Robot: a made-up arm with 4 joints.
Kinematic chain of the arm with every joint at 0, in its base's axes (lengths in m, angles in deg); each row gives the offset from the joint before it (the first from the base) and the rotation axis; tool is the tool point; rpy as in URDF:
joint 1: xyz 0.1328 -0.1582 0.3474 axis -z
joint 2: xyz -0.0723 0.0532 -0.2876 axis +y
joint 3: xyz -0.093 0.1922 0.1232 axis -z
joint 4: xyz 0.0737 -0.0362 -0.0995 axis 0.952 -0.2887 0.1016
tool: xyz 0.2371 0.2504 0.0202 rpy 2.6 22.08 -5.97
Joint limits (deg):
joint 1: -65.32..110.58
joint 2: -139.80..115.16
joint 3: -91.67..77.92
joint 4: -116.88..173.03
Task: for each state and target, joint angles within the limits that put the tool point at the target. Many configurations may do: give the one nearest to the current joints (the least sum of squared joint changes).
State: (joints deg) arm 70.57 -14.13 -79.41 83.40
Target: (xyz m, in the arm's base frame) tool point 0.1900 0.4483 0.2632
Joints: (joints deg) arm 41.32 -19.24 -91.67 52.64
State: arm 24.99 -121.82 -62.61 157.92
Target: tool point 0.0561 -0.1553 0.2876
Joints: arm 3.11 -72.60 -32.29 173.03
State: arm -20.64 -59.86 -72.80 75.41
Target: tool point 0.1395 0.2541 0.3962
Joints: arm 26.65 -29.40 -64.54 93.63
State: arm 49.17 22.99 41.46 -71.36
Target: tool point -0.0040 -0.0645 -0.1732
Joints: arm 36.00 29.94 65.32 -70.65
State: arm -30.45 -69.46 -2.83 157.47
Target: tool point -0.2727 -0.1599 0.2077
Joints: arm -19.14 -86.53 -23.53 113.23
